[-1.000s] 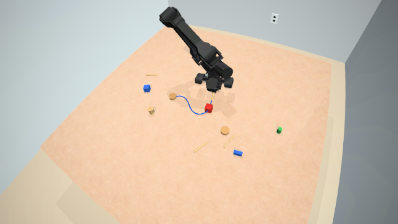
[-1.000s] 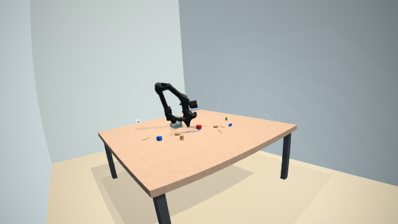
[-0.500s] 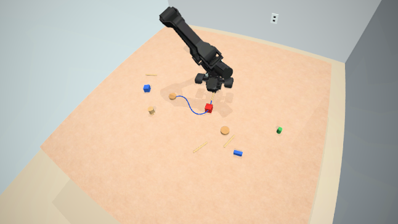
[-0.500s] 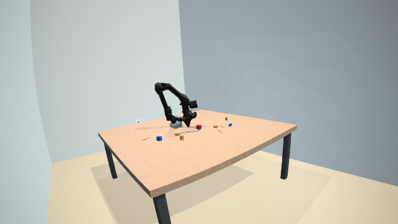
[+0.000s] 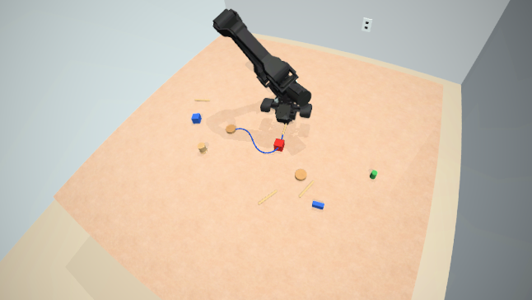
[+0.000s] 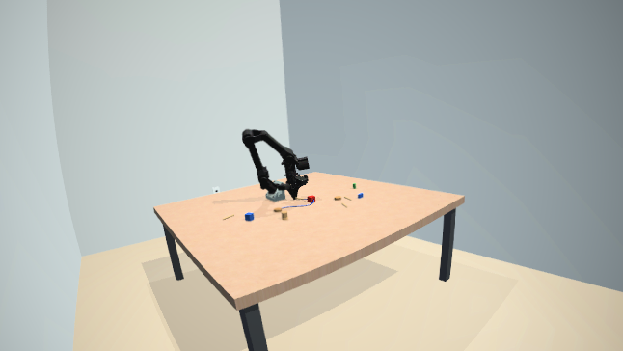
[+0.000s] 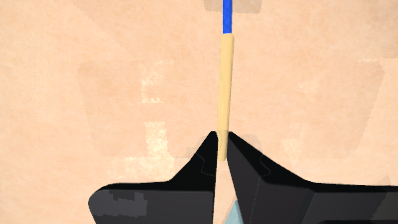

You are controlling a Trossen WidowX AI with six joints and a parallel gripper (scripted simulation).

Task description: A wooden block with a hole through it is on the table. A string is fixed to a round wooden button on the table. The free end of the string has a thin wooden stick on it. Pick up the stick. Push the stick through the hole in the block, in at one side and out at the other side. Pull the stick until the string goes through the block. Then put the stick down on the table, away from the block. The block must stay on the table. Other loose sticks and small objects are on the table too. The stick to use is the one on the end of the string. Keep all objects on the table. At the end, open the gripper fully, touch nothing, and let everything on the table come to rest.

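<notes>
The thin wooden stick lies 40 mm ahead of my gripper tip, 10 mm to the left of it and 10 mm above it. Round my gripper tip: red block 120 mm ahead, 20 mm to the left, 20 mm above; then wooden spool 250 mm to the right, 230 mm ahead, 20 mm above; then blue cube 360 mm to the right, 110 mm ahead, 20 mm above.
</notes>
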